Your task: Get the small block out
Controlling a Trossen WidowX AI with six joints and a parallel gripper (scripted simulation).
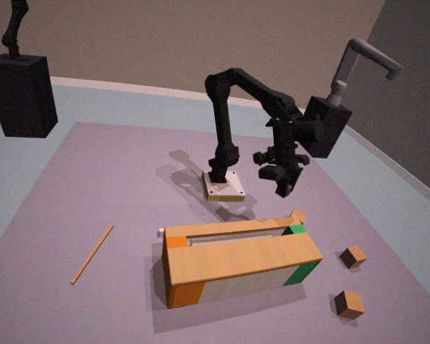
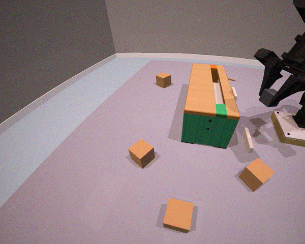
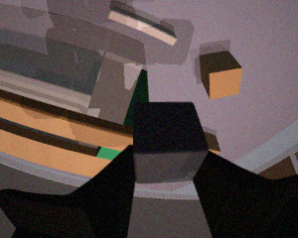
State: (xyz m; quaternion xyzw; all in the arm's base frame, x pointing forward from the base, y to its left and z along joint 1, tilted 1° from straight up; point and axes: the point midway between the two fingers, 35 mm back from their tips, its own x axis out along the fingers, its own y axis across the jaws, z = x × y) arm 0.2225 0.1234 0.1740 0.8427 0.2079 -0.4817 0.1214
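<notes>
The dark block lies 1 cm to the right of my gripper tip and 1 cm behind it. Round my gripper tip: box (16 cm to the right, 11 cm below, 9 cm ahead); then thin wooden stick (54 cm to the right, 17 cm below, 4 cm ahead).
</notes>
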